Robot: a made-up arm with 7 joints. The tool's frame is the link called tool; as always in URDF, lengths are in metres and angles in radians.
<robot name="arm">
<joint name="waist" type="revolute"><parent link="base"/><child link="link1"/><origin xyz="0 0 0.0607" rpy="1.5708 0 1.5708"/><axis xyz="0 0 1"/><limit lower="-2.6" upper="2.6" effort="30" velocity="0.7"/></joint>
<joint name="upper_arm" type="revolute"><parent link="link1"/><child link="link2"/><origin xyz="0.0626 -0.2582 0.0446" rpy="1.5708 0 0"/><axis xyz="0 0 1"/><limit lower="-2.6" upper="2.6" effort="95" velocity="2.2"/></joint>
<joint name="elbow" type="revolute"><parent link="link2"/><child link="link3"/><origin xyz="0.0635 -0.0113 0.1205" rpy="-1.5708 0 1.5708"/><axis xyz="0 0 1"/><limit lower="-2.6" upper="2.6" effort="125" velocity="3"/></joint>
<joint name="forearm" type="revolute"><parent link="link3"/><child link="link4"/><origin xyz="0.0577 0.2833 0.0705" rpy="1.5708 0 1.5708"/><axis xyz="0 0 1"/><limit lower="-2.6" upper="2.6" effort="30" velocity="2.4"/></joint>
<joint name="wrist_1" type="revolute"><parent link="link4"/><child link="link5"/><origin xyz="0.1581 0.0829 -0.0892" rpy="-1.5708 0 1.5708"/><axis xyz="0 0 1"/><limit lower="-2.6" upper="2.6" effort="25" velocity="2.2"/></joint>
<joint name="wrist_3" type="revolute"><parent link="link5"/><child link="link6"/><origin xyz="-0.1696 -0.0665 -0.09" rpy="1.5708 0 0"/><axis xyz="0 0 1"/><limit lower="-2.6" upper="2.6" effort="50" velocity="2.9"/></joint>
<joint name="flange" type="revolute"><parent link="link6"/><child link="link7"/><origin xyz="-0.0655 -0.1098 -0.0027" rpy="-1.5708 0 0"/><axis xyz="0 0 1"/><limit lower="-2.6" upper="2.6" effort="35" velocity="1.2"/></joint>
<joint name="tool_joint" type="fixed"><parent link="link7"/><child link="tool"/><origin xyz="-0.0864 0.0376 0.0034" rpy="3.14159 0 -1.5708"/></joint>
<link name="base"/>
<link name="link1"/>
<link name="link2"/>
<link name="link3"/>
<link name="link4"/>
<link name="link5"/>
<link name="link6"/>
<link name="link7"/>
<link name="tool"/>
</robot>
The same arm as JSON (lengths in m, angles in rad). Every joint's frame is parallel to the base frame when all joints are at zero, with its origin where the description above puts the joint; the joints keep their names.
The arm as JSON. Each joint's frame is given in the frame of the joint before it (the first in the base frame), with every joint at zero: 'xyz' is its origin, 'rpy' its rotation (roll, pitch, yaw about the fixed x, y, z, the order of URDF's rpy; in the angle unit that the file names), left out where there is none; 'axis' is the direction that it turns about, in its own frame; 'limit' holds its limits. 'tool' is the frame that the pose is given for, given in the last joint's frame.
{"units": {"length": "m", "angle": "rad"}, "joints": [{"name": "waist", "type": "revolute", "origin": {"xyz": [0.0, 0.0, 0.0607]}, "axis": "+x", "limit": {"lower": -2.6, "upper": 2.6}}, {"name": "upper_arm", "type": "revolute", "origin": {"xyz": [0.0446, 0.0626, -0.2582]}, "axis": "-z", "limit": {"lower": -2.6, "upper": 2.6}}, {"name": "elbow", "type": "revolute", "origin": {"xyz": [-0.0113, 0.0635, -0.1205]}, "axis": "-y", "limit": {"lower": -2.6, "upper": 2.6}}, {"name": "forearm", "type": "revolute", "origin": {"xyz": [0.0577, -0.0705, 0.2833]}, "axis": "+x", "limit": {"lower": -2.6, "upper": 2.6}}, {"name": "wrist_1", "type": "revolute", "origin": {"xyz": [-0.0892, -0.0829, 0.1581]}, "axis": "-z", "limit": {"lower": -2.6, "upper": 2.6}}, {"name": "wrist_3", "type": "revolute", "origin": {"xyz": [0.0665, 0.1696, 0.09]}, "axis": "+x", "limit": {"lower": -2.6, "upper": 2.6}}, {"name": "flange", "type": "revolute", "origin": {"xyz": [-0.0027, 0.0655, 0.1098]}, "axis": "-z", "limit": {"lower": -2.6, "upper": 2.6}}], "tool": {"origin": {"xyz": [-0.0376, 0.0864, -0.0034], "rpy": [0.0, 0.0, 0.0]}}}
